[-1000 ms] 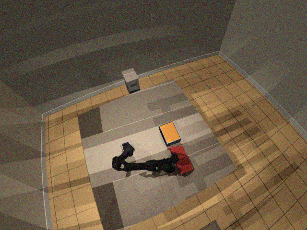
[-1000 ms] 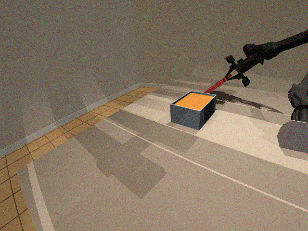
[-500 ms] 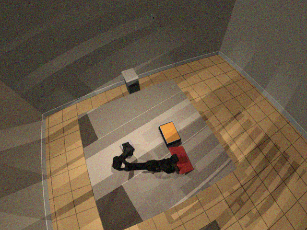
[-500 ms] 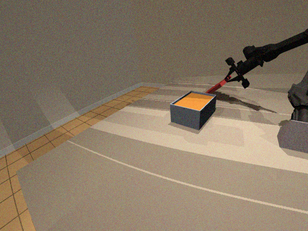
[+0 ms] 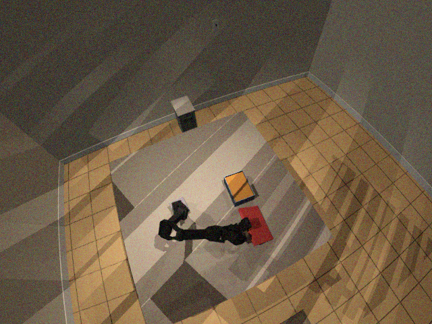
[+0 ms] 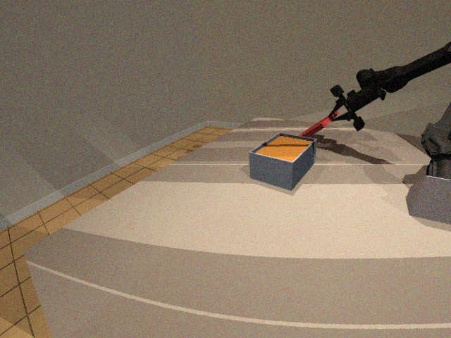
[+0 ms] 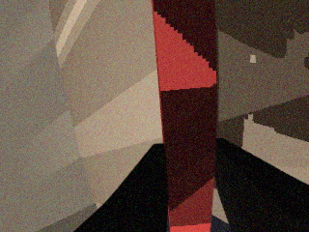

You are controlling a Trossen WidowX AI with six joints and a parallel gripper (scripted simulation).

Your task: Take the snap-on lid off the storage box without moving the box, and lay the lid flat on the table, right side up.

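Now: the red lid 7 cm ahead of my gripper tip and 5 cm below it. Round my gripper tip: blue-grey box 28 cm to the left, 8 cm ahead, 7 cm below.
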